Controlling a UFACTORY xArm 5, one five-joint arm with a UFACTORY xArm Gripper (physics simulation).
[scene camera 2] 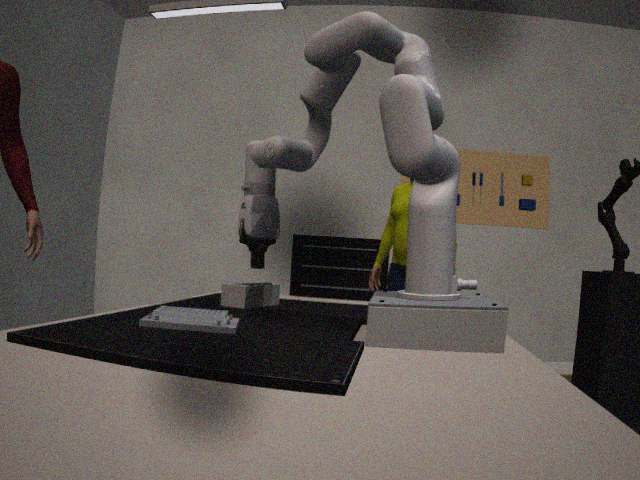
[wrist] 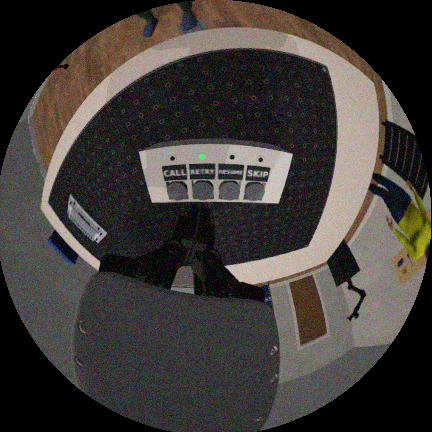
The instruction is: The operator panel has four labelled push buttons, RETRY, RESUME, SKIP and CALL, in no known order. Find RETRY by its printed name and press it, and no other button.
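Places are measured from the arm's base along level axes (x left, y up, z ahead), in metres.
Pixels of known places: gripper, between the fingertips: (scene camera 2: 257, 268) (wrist: 195, 217); arm's base, origin of its link: (scene camera 2: 428, 297).
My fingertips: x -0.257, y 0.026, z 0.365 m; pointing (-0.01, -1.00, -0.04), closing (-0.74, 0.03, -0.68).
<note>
Ahead of a thing's pixels: the offset from my fingertips to its top centre. Level surfaces: height alone.
The light grey operator panel @(dz +0.015, dx -0.027, dy -0.037 m) (scene camera 2: 235, 296) (wrist: 150, 170) stands on the black mat. In the wrist view its labels read CALL, RETRY, RESUME and SKIP from left to right, each above a round grey button. The RETRY button @(dz +0.004, dx -0.006, dy -0.037 m) (wrist: 202, 190) is second from the left, and the small lamp @(dz +0.040, dx -0.021, dy -0.039 m) (wrist: 202, 157) above its label is lit green. The CALL button @(dz +0.016, dx +0.022, dy -0.037 m) (wrist: 177, 191), RESUME button @(dz -0.008, dx -0.033, dy -0.037 m) (wrist: 229, 190) and SKIP button @(dz -0.020, dx -0.061, dy -0.037 m) (wrist: 254, 191) have dark lamps above them. My gripper (scene camera 2: 257, 267) (wrist: 195, 217) is shut and empty. It hangs above the panel with a visible gap, touching no button.
The black mat @(dy -0.093 m) (scene camera 2: 289, 356) (wrist: 310, 110) lies on the pale table @(dy -0.106 m) (scene camera 2: 439, 413) (wrist: 355, 120). A light grey slotted block @(dz +0.064, dx +0.376, dy -0.067 m) (scene camera 2: 188, 320) (wrist: 86, 220) lies on the mat beside the panel. The robot's base box (scene camera 2: 434, 328) stands to the right. A person in yellow (scene camera 2: 398, 222) (wrist: 417, 225) is behind the table.
</note>
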